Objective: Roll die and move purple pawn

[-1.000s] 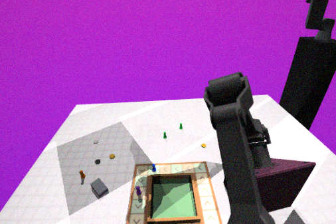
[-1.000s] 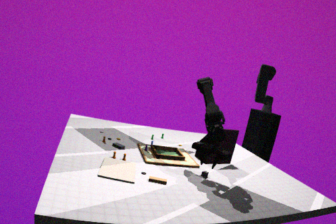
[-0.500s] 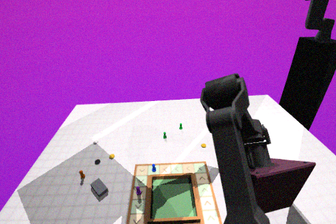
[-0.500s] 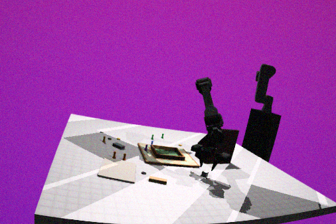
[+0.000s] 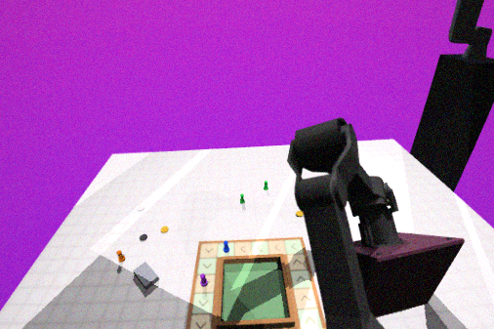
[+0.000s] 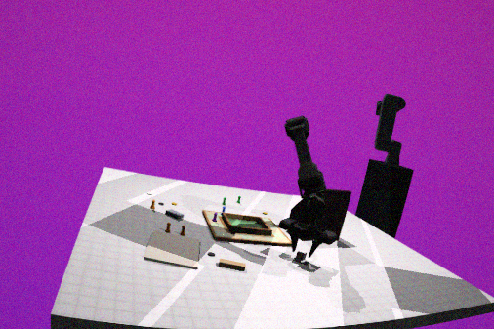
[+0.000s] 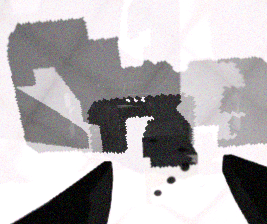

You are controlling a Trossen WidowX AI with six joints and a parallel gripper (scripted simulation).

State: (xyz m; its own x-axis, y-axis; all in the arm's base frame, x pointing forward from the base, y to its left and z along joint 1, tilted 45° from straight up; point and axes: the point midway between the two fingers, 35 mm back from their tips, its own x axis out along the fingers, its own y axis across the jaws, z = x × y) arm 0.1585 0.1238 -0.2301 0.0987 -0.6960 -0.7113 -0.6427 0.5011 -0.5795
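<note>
The purple pawn lies 23 cm ahead of my gripper tip, 28 cm to the right of it and 1 cm above it. From my gripper tip the other things lie so: green tray 12 cm ahead, 25 cm to the right, 1 cm below; wooden block 26 cm ahead, 8 cm to the left, 1 cm below; die right at my gripper tip.
</note>
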